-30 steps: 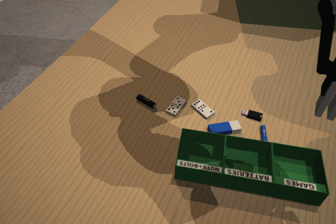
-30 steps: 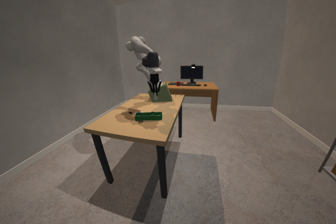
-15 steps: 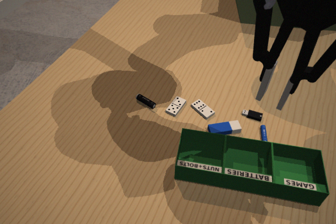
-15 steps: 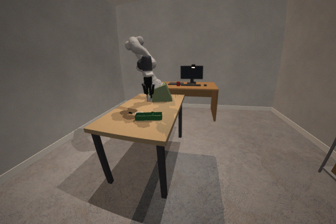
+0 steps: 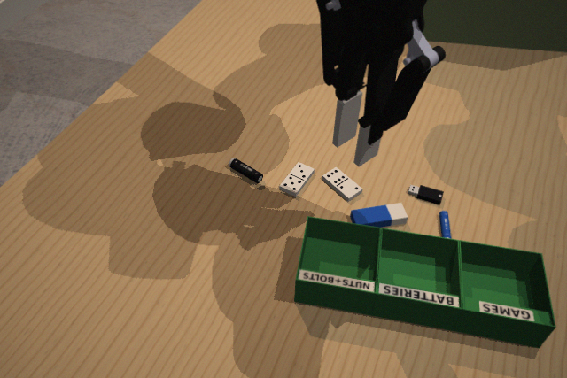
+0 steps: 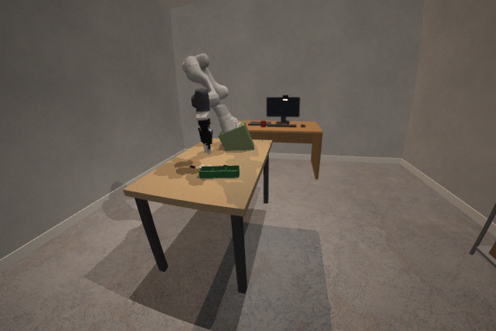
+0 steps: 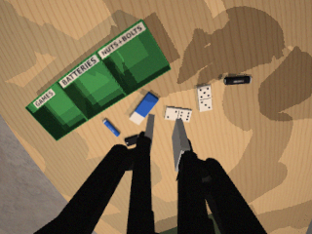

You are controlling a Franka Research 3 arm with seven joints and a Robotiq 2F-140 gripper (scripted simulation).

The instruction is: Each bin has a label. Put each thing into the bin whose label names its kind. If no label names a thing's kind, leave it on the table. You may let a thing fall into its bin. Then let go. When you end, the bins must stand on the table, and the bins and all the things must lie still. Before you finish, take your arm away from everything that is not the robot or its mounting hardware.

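Right now my hand is 15 cm to the left of the black battery and 15 cm above it. Round my hand: blue battery: 15 cm below, 11 cm to the left, 6 cm behind; then black USB stick: 16 cm below, 9 cm behind, 7 cm to the left; then eraser: 15 cm below, 4 cm to the left, 3 cm behind.
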